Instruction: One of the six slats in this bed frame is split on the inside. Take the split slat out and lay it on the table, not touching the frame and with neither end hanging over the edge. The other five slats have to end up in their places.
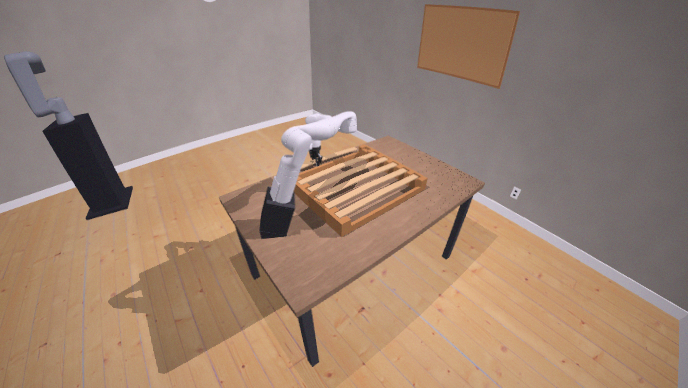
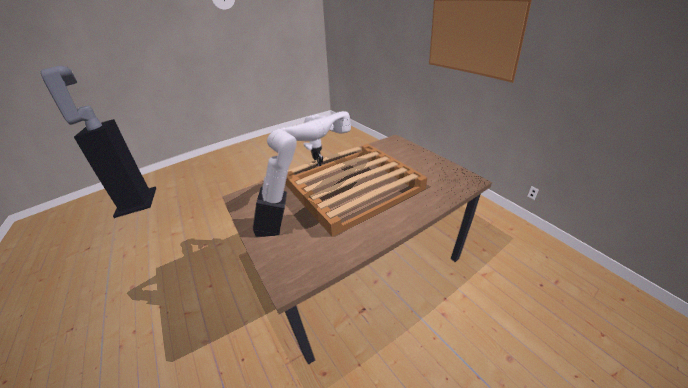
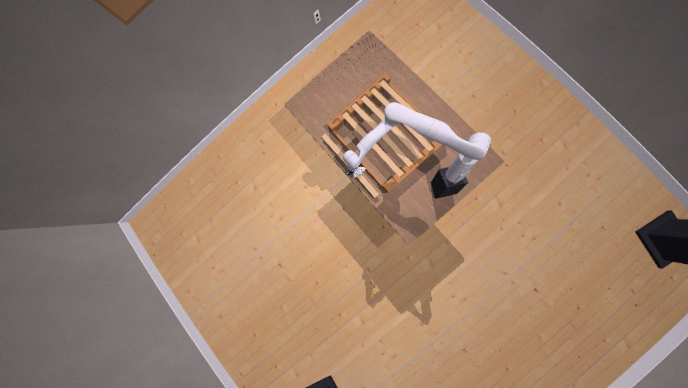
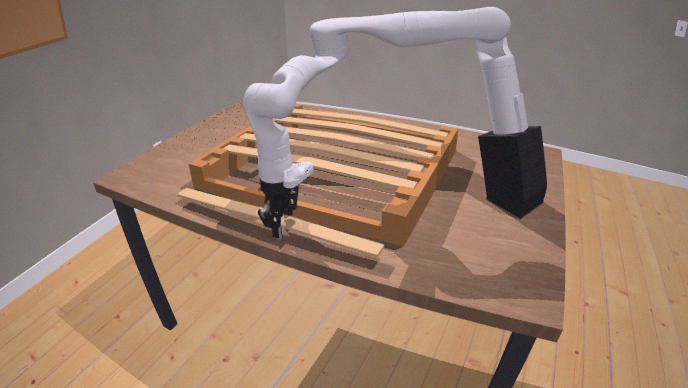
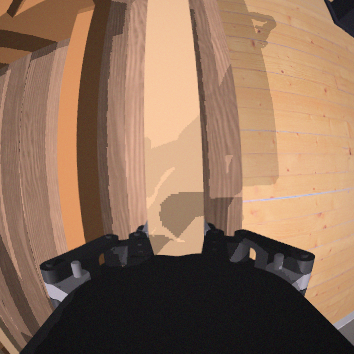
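My gripper [image 1: 318,161] [image 2: 320,161] [image 4: 277,233] [image 5: 175,229] is shut on a pale slat [image 3: 368,186] [image 4: 345,239] [image 5: 172,100], gripping its two long edges near mid-length. The slat is level and parallel to the bed frame [image 1: 344,228] [image 2: 334,228] [image 4: 340,216] [image 5: 69,150], outside its side rail, with a narrow gap between them. Its shadow shows it a little above the table strip. The other slats [image 4: 350,171] lie across the frame, and the place nearest the held slat is empty. No split shows on the held slat's visible top; its underside is hidden.
The table [image 4: 480,250] [image 1: 300,270] has its long edge close beside the held slat, with the floor [image 5: 300,125] beyond. The arm's black base [image 1: 277,217] [image 4: 512,170] stands on the table past the frame's end. The arm passes above the frame.
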